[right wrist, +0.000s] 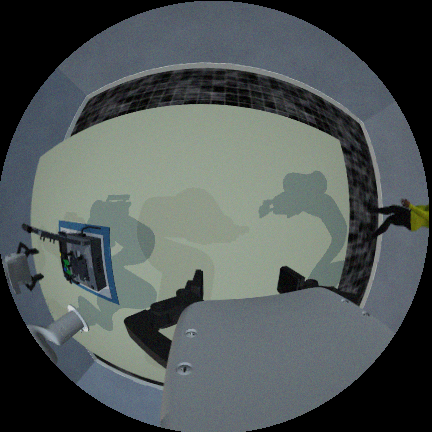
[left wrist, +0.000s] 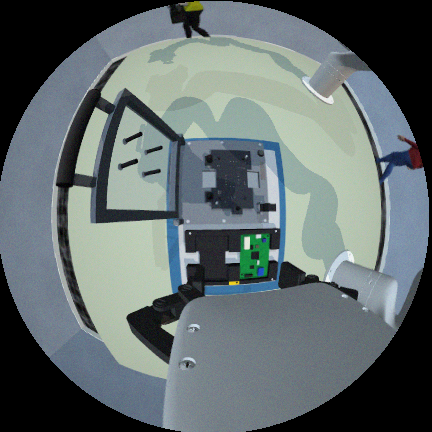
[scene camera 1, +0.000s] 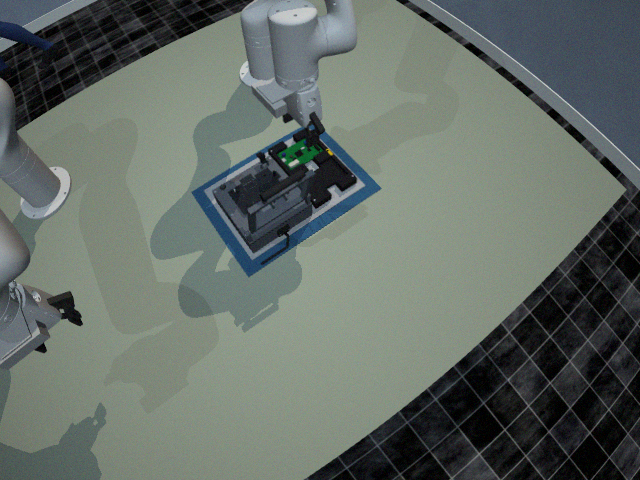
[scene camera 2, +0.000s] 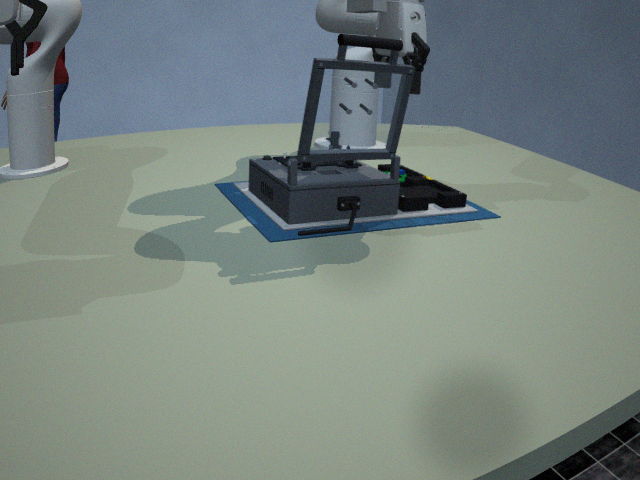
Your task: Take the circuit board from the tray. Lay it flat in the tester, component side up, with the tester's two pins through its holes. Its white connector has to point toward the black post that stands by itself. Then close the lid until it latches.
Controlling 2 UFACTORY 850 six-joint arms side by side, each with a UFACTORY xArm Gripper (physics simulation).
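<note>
The green circuit board (scene camera 1: 299, 153) (left wrist: 255, 256) lies component side up in the black tray (scene camera 1: 336, 175) (scene camera 2: 449, 196) (left wrist: 212, 250). Its white connector (left wrist: 247, 243) is at the end toward the tester (scene camera 1: 271, 235) (scene camera 2: 320, 204) (left wrist: 195, 200). The tester's lid (scene camera 2: 310, 108) (left wrist: 117, 215) stands open. A black post (left wrist: 237, 210) stands by itself at the nest's tray side; the pins are too small to tell. My left gripper (scene camera 1: 299, 129) (scene camera 2: 399, 85) (left wrist: 243, 276) is open and empty, above the tray's outer side. My right gripper (scene camera 1: 59, 333) (right wrist: 242, 281) is open and empty, far from the tester.
The raised lid's handle (scene camera 2: 369, 41) (left wrist: 77, 140) stands high above the tester. A black latch (left wrist: 268, 206) is at the tester's edge opposite the hinge. A black cable (scene camera 1: 276, 254) (scene camera 2: 325, 231) lies at the hinge side. A blue mat (scene camera 1: 369, 187) (scene camera 2: 258, 227) lies under tester and tray.
</note>
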